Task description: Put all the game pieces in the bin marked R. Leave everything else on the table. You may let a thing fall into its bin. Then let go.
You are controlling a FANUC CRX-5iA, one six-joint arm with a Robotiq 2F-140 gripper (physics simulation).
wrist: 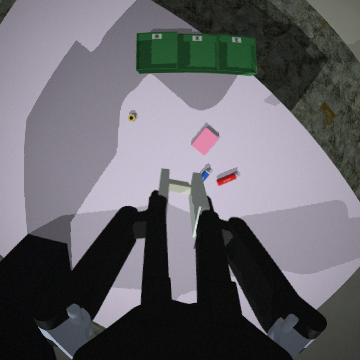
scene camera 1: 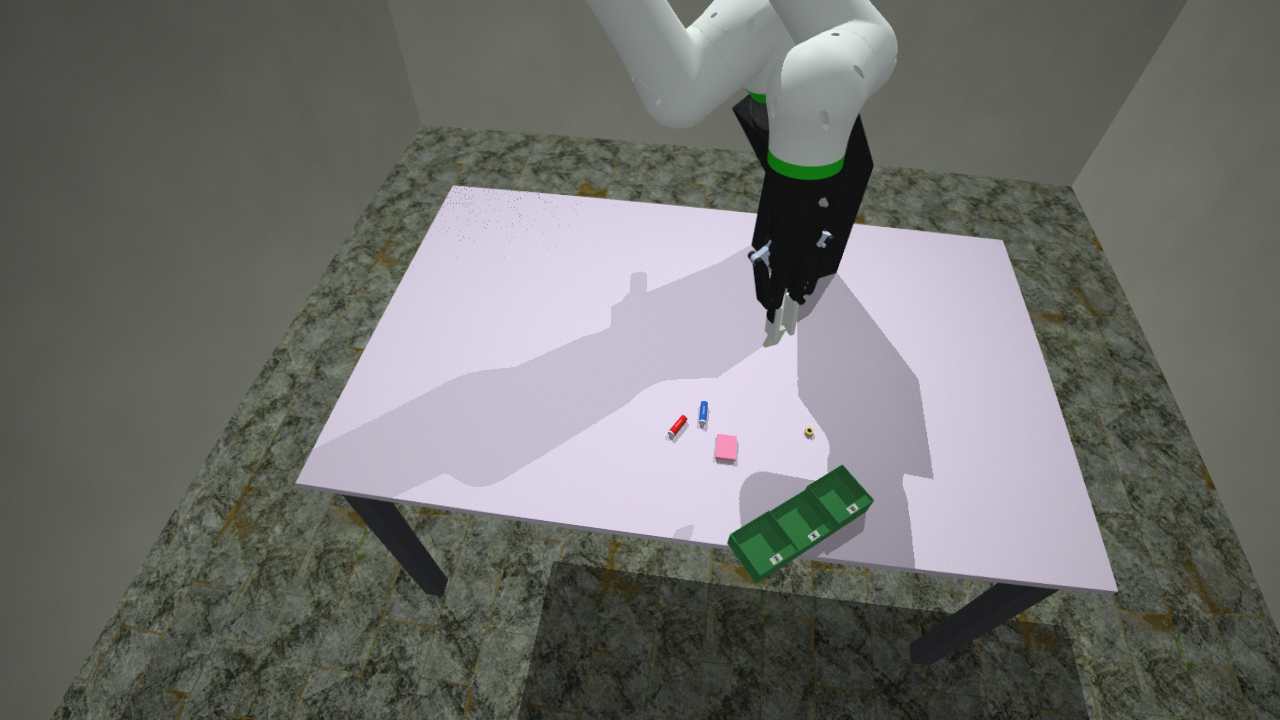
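My gripper is shut on a pale domino, seen nearly edge-on between the fingertips in the wrist view. The gripper is raised above the table, behind the small objects and well away from the bin. The green bin unit has three compartments in a row and stands near the table's front edge. Each compartment carries a small white label, too small to read surely. No objects show inside the compartments.
On the table lie a pink block, a red battery-like cylinder, a blue one, partly hidden by a finger in the wrist view, and a small yellow nut.
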